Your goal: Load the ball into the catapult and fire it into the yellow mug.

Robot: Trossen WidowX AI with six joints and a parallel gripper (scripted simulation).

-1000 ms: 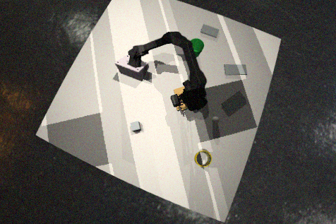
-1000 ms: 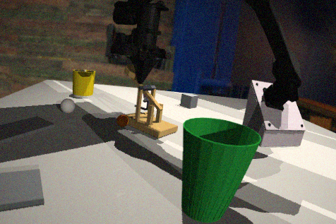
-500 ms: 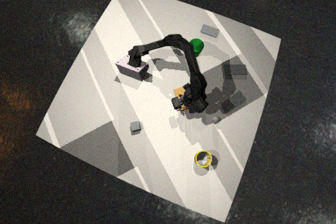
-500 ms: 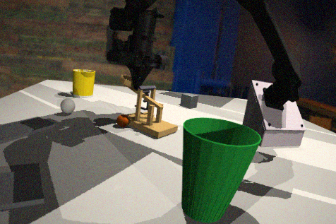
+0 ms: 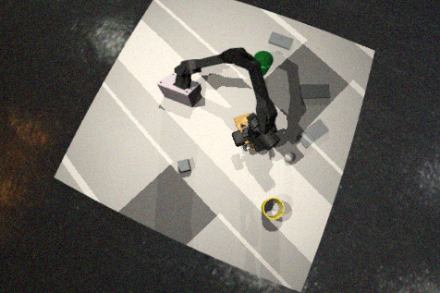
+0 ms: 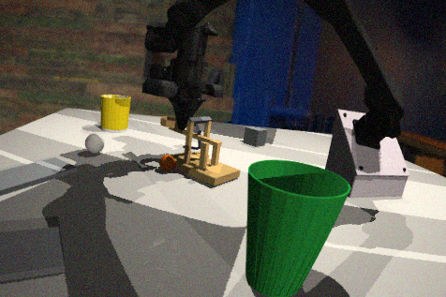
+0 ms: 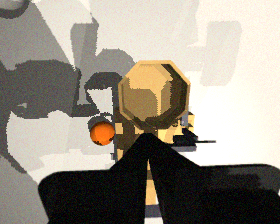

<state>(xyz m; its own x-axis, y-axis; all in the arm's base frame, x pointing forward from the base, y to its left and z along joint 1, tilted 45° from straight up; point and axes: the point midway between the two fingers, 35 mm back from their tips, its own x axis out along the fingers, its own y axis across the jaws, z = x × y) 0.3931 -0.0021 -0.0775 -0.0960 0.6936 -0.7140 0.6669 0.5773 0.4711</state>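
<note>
Right now the wooden catapult is 20 mm below my gripper tip and 20 mm behind it. From my gripper tip the other things lie so: orange ball: 60 mm to the left, 60 mm below, 20 mm ahead; white ball: 190 mm ahead, 50 mm below; yellow mug: 240 mm to the right, 220 mm ahead, 40 mm below.
</note>
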